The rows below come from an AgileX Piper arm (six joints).
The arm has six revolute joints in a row. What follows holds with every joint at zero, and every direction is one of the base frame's.
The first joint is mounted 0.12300 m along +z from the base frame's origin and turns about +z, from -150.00 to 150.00 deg.
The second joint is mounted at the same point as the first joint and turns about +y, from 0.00 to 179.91 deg.
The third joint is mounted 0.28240 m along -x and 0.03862 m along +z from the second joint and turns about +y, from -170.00 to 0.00 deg.
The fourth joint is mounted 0.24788 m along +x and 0.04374 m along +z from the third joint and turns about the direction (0.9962, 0, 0.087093), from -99.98 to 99.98 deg.
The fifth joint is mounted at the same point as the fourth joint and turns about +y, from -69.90 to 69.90 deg.
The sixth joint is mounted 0.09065 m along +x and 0.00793 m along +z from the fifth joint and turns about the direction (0.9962, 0, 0.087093), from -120.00 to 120.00 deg.
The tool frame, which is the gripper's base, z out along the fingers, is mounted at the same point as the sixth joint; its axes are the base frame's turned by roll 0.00, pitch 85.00 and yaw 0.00 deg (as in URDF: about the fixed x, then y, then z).
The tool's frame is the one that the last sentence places.
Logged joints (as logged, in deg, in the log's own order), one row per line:
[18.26, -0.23, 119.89, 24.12, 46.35, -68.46]
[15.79, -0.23, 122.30, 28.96, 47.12, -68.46]
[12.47, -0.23, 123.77, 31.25, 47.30, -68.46]
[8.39, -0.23, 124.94, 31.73, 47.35, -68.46]
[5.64, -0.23, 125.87, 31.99, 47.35, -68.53]
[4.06, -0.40, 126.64, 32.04, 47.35, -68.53]
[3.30, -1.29, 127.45, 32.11, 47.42, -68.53]
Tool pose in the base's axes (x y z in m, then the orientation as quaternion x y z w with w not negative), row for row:
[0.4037, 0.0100, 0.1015, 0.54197, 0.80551, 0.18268, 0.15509]
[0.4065, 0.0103, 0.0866, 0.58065, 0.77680, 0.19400, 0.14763]
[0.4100, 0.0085, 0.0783, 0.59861, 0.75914, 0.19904, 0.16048]
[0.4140, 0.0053, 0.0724, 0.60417, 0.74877, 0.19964, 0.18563]
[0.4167, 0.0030, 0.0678, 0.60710, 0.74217, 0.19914, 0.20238]
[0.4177, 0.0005, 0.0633, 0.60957, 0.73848, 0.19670, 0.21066]
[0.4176, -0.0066, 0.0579, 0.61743, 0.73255, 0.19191, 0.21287]
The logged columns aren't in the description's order. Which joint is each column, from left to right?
Columns, left to right: joint 5, joint 1, joint 2, joint 4, joint 6, joint 3.
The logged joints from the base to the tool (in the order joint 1, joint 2, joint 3, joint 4, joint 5, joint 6), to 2 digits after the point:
[-0.23, 119.89, -68.46, 24.12, 18.26, 46.35]
[-0.23, 122.30, -68.46, 28.96, 15.79, 47.12]
[-0.23, 123.77, -68.46, 31.25, 12.47, 47.30]
[-0.23, 124.94, -68.46, 31.73, 8.39, 47.35]
[-0.23, 125.87, -68.53, 31.99, 5.64, 47.35]
[-0.40, 126.64, -68.53, 32.04, 4.06, 47.35]
[-1.29, 127.45, -68.53, 32.11, 3.30, 47.42]

